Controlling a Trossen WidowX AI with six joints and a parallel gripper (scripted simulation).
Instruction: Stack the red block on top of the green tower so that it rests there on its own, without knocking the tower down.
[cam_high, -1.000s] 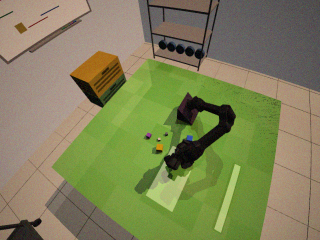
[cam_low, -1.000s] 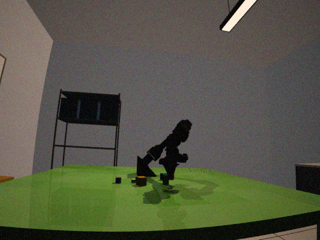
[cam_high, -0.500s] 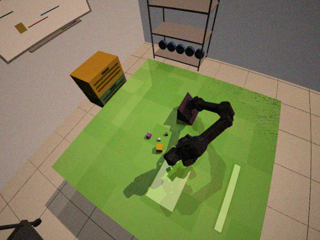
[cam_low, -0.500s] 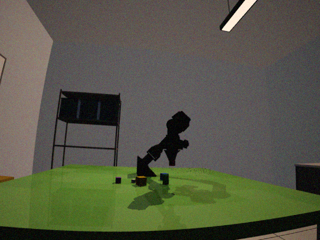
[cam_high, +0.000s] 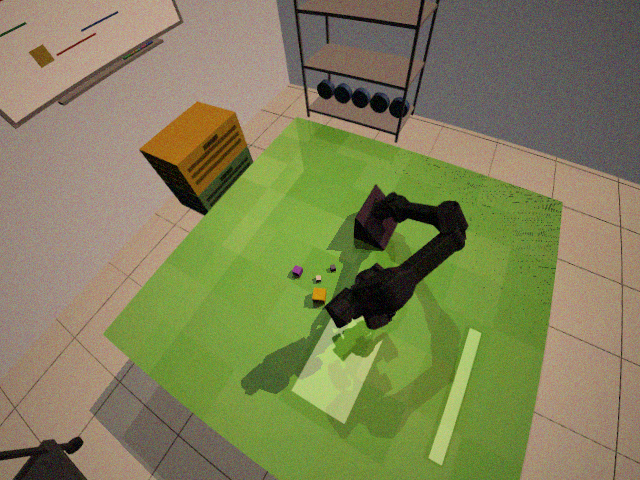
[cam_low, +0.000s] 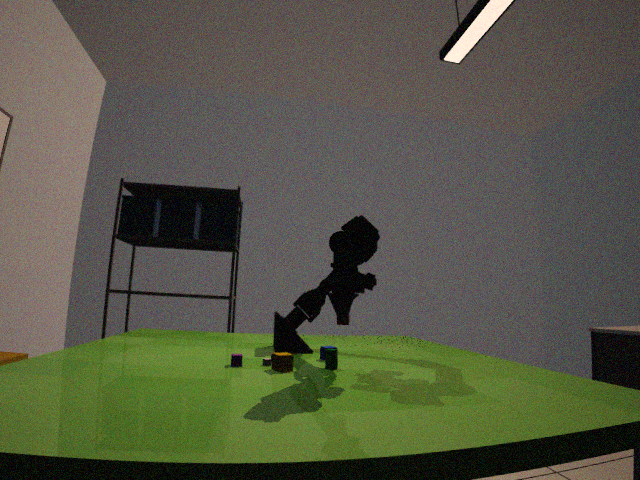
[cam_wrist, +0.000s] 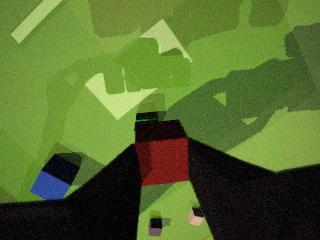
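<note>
Now: gripper tip 15 cm past the blue block, 11 cm above it and 2 cm to the right of it. The rest, counted from my gripper tip: red block: right at my gripper tip; purple block: 25 cm to the right, 11 cm below, 8 cm behind.
</note>
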